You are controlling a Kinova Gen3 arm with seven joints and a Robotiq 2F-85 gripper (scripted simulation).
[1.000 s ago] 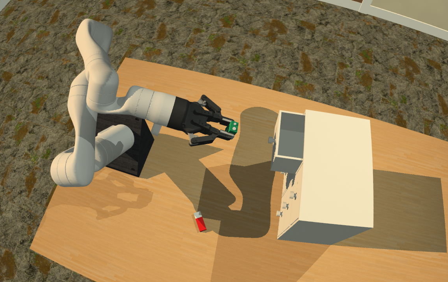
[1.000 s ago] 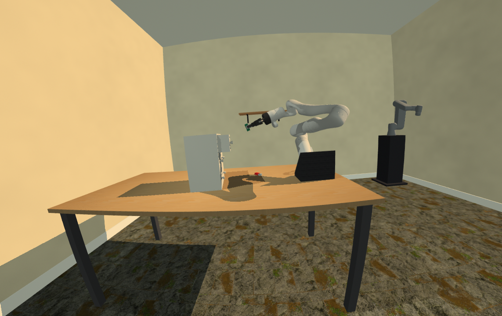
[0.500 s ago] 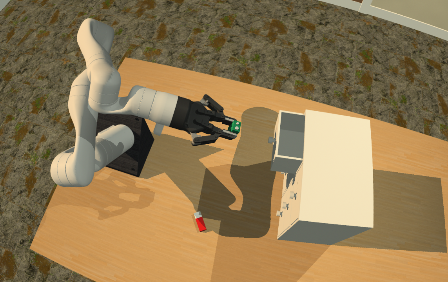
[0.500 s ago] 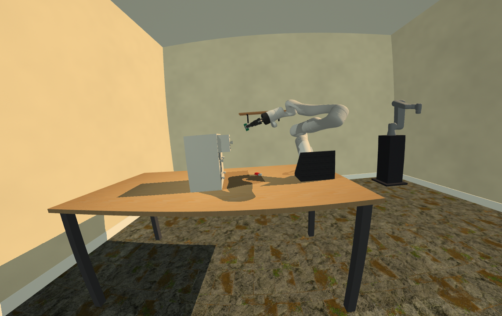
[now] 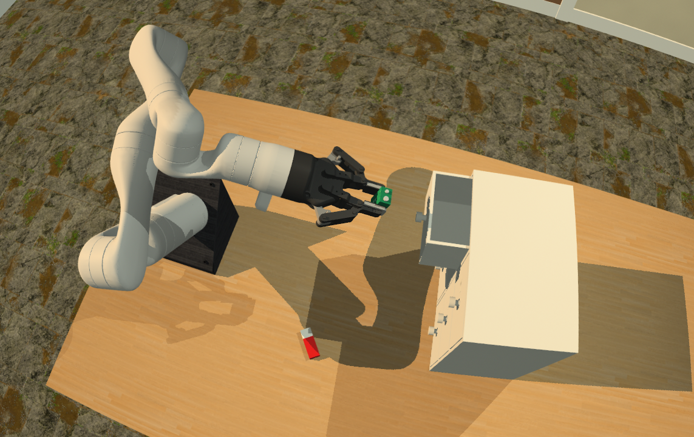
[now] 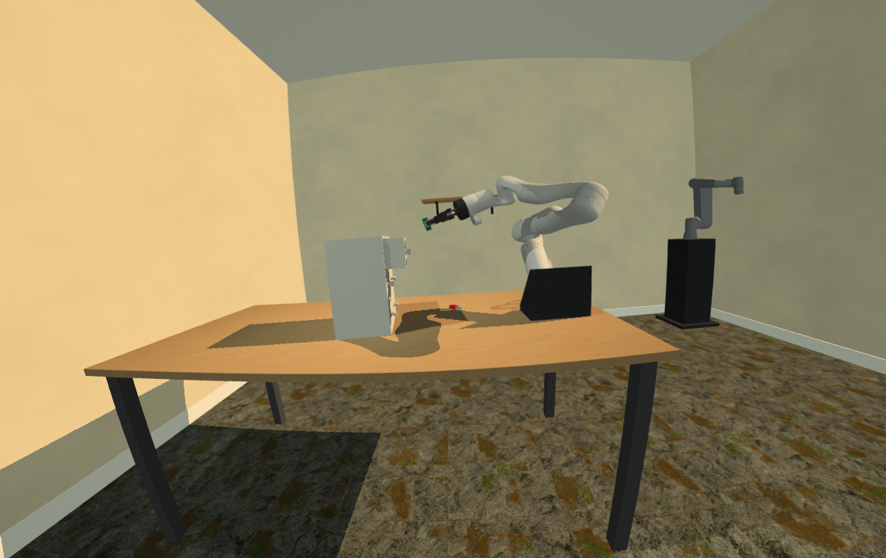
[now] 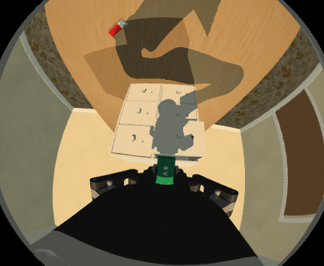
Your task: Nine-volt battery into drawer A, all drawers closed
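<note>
Right now my hand is 170 mm short of the drawer, 60 mm to the right of it and 120 mm above it. From my hand the other things lie so: green nine-volt battery: 10 mm ahead, 10 mm above.
</note>
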